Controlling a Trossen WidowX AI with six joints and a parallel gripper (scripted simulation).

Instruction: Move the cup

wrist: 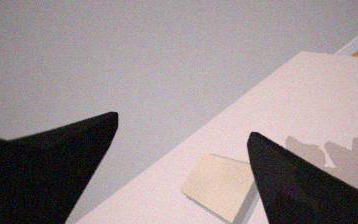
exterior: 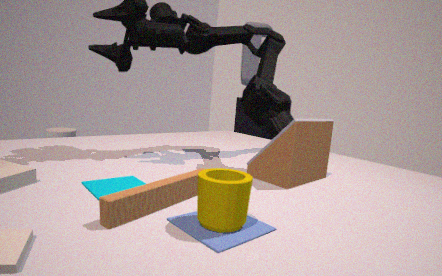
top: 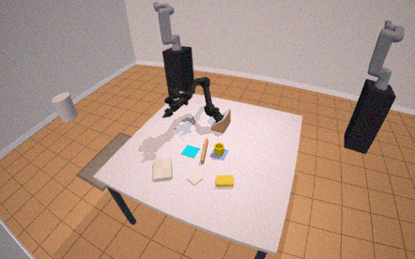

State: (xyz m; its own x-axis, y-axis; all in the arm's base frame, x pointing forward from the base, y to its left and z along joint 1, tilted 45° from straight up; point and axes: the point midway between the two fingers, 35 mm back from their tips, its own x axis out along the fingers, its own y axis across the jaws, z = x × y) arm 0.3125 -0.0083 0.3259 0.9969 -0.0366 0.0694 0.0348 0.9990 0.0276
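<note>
My gripper tip is 110 mm past the yellow cup, 360 mm to the right of it and 250 mm above it. The rest, counted from my gripper tip: cyan pad 30 mm behind, 160 mm to the left, 300 mm below; beige slab 220 mm ahead, 100 mm to the left, 280 mm below; wooden bar 60 mm behind, 260 mm to the left, 280 mm below.
</note>
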